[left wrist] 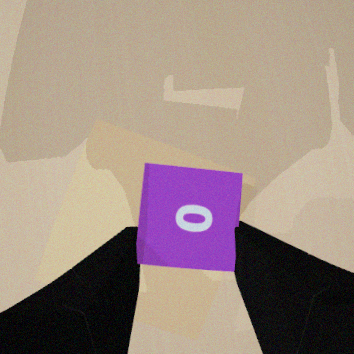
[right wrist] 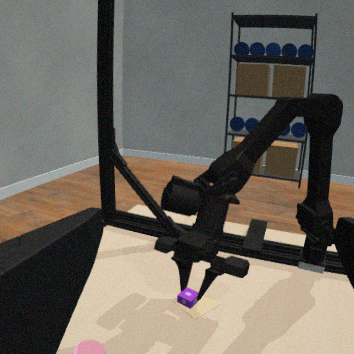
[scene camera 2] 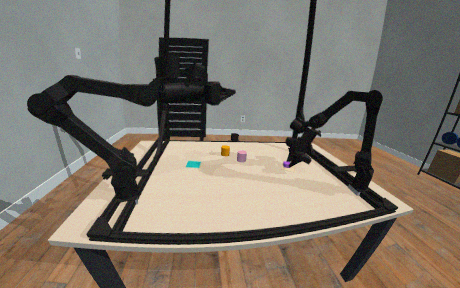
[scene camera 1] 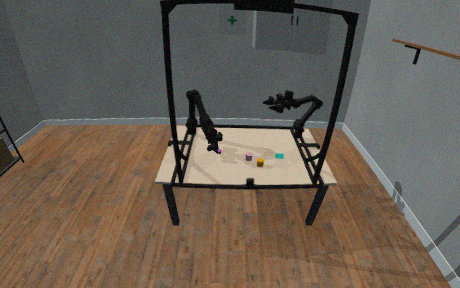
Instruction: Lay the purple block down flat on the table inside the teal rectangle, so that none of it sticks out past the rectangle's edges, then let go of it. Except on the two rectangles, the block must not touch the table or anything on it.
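Pixels of known places: left gripper, fingertip midpoint: (left wrist: 183, 235) (right wrist: 190, 296) (scene camera 2: 288, 165) (scene camera 1: 218, 151); right gripper, fingertip midpoint: (right wrist: 222, 225) (scene camera 2: 228, 90) (scene camera 1: 265, 104); left arm's base at its link origin: (right wrist: 312, 257) (scene camera 2: 359, 187) (scene camera 1: 191, 132); right arm's base at its link origin: (scene camera 2: 127, 195) (scene camera 1: 297, 136).
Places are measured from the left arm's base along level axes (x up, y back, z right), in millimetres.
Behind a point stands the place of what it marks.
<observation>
The purple block (scene camera 1: 219, 151) {x 0, y -266, z 236 mm} (scene camera 2: 286, 164) {x -2, y -268, z 212 mm} (left wrist: 189, 218) {x 0, y -260, z 225 mm} (right wrist: 187, 297) {x 0, y -271, z 222 mm}, marked with a white 0, sits on a pale tan rectangle (left wrist: 81, 211) {x -18, y -264, z 186 mm} (right wrist: 206, 305) {x -18, y -256, z 187 mm} at the left of the table in scene camera 1. My left gripper (scene camera 1: 216, 150) {x -11, y -253, z 224 mm} (scene camera 2: 289, 164) {x -11, y -253, z 224 mm} (left wrist: 183, 235) {x -11, y -253, z 224 mm} (right wrist: 190, 296) {x -11, y -253, z 224 mm} points down at it, shut on the block with a finger against each side. The teal rectangle (scene camera 1: 279, 156) {x -18, y -712, z 221 mm} (scene camera 2: 193, 164) {x -18, y -714, z 211 mm} lies flat on the far side of the table from the block. My right gripper (scene camera 1: 268, 104) {x 325, y -578, z 81 mm} (scene camera 2: 233, 92) {x 325, y -578, z 81 mm} is open and empty, held high above the table.
A pink cylinder (scene camera 1: 249, 156) {x 21, y -486, z 300 mm} (scene camera 2: 241, 156) {x 13, y -487, z 257 mm} (right wrist: 89, 348) {x 27, y -477, z 282 mm} and an orange cylinder (scene camera 1: 260, 162) {x 20, y -563, z 360 mm} (scene camera 2: 225, 150) {x 15, y -564, z 319 mm} stand between the block and the teal rectangle. A black frame rail (scene camera 2: 229, 235) {x -5, y -564, z -192 mm} rims the table, with a small black box (scene camera 1: 250, 183) {x 13, y -501, z 568 mm} on one edge.
</observation>
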